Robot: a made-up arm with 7 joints. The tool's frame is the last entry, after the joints. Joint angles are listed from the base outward.
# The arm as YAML. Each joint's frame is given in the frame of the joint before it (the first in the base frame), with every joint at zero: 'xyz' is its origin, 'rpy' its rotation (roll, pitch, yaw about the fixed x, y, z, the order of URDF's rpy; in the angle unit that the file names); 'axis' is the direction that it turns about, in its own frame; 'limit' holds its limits. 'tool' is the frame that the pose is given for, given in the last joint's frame.
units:
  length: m
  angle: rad
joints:
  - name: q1
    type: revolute
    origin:
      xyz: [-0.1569, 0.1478, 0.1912]
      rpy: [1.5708, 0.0, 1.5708]
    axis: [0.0, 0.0, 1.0]
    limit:
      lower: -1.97
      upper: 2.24
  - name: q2
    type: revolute
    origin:
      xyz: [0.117, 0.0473, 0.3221]
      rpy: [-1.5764, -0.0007, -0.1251]
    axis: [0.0, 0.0, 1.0]
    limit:
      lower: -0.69
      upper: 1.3
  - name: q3
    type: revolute
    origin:
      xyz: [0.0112, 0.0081, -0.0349]
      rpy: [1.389, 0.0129, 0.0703]
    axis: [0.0, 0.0, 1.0]
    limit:
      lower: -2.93
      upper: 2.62
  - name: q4
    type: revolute
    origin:
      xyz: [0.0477, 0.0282, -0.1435]
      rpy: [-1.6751, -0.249, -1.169]
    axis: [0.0, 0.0, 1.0]
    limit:
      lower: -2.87
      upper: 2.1
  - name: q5
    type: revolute
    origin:
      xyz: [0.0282, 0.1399, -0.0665]
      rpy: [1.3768, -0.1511, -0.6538]
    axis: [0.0, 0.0, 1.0]
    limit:
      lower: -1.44
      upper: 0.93
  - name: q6
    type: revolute
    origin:
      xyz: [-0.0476, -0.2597, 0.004]
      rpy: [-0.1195, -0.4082, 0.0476]
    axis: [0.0, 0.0, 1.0]
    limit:
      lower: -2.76
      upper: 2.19
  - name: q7
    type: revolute
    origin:
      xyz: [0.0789, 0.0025, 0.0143]
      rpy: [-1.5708, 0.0, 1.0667]
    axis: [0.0, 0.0, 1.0]
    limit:
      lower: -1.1
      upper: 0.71
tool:
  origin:
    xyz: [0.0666, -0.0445, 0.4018]
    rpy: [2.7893, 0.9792, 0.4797]
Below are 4 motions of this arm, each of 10 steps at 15 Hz.
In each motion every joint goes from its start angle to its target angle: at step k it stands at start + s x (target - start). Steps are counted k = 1, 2, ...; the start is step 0. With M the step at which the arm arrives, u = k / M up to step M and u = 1 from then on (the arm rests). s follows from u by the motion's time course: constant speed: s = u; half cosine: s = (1 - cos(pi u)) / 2; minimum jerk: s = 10 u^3 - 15 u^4 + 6 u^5.
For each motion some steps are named. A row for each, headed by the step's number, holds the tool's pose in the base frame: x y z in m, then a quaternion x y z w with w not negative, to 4 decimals.
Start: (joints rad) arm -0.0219 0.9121 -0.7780 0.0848 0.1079 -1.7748 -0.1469
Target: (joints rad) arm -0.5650 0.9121 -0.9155 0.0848 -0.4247 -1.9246 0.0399
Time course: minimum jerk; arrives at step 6
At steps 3, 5, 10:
3: 0.2093 0.2313 0.1608 0.0851 -0.3982 -0.1192 0.9055
5: 0.2489 0.2344 0.2123 -0.0077 -0.5485 -0.1185 0.8277
10: 0.2508 0.2359 0.2169 -0.0129 -0.5594 -0.1168 0.8205

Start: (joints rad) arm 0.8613 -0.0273 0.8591 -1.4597 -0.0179 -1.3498 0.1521
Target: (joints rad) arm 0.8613 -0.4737 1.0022 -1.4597 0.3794 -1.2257 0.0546
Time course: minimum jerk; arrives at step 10
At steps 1, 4, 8, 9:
1: 0.0627 0.1910 0.3370 -0.8504 0.1196 0.4855 0.1635
4: 0.0559 0.2133 0.3660 -0.8392 0.2109 0.4739 0.1631
8: 0.0638 0.2670 0.4178 -0.7911 0.3944 0.4457 0.1416
9: 0.0657 0.2715 0.4213 -0.7858 0.4085 0.4432 0.1386

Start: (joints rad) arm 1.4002 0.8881 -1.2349 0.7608 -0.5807 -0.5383 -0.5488
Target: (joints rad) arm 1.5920 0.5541 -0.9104 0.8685 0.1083 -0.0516 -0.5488
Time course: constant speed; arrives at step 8
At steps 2, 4, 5, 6, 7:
2: -0.2446 0.0623 0.1958 0.5578 0.0112 0.0706 0.8269
4: -0.2519 -0.0267 0.2237 0.6164 0.1473 0.1710 0.7544
5: -0.2434 -0.0731 0.2278 0.6413 0.2072 0.2228 0.7044
6: -0.2276 -0.1180 0.2236 0.6626 0.2607 0.2751 0.6460
7: -0.2054 -0.1590 0.2105 0.6798 0.3069 0.3272 0.5801

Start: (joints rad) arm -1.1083 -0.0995 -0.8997 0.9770 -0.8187 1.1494 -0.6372
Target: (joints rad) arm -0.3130 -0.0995 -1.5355 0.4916 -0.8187 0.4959 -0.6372
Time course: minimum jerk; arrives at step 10
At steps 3, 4, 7, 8, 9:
3: -0.2221 0.7817 0.0471 -0.1903 0.3659 -0.5094 0.7553
4: -0.2654 0.7594 0.0411 -0.2230 0.3266 -0.4784 0.7840
7: -0.3618 0.6512 0.0287 -0.3082 0.1722 -0.3703 0.8592
8: -0.3716 0.6248 0.0280 -0.3206 0.1377 -0.3481 0.8701
9: -0.3751 0.6121 0.0279 -0.3259 0.1212 -0.3376 0.8747

